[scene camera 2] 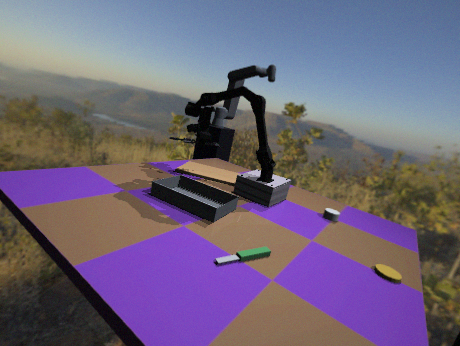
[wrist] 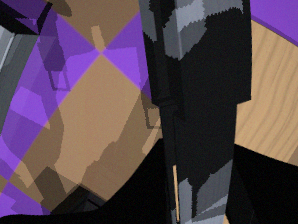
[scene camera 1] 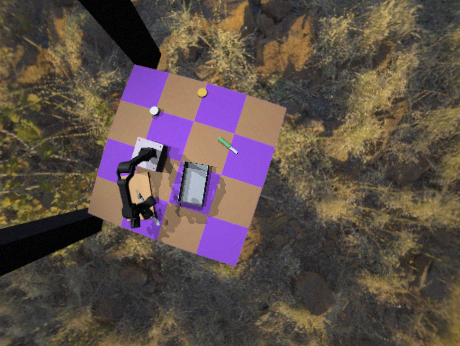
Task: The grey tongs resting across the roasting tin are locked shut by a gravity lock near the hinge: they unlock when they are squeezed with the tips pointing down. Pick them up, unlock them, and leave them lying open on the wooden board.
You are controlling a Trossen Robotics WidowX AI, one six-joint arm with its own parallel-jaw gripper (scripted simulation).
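Observation:
A roasting tin and a wooden board are what I see in the pictures, together with my gripper.

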